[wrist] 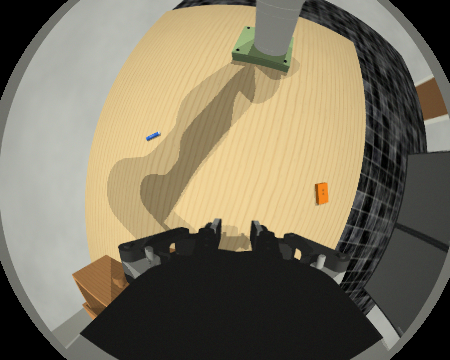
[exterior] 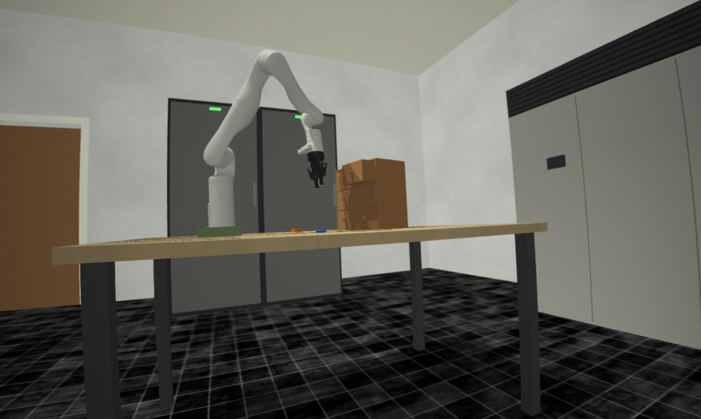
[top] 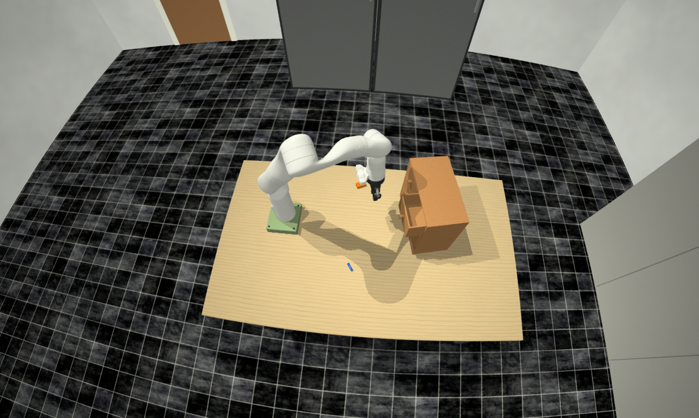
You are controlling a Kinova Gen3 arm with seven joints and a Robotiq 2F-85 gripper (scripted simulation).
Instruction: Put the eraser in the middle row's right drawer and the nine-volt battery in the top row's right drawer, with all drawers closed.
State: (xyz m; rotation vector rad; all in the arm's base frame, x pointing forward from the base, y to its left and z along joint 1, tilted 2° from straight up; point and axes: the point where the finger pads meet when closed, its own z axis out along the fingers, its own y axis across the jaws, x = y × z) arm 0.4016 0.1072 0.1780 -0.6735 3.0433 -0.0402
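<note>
My hand is 90 mm past the nine-volt battery, 170 mm to the right of it and 210 mm above it. Round my hand: eraser (300 mm ahead, 100 mm below); then blue stick (30 mm behind, 270 mm to the right, 210 mm below).
</note>
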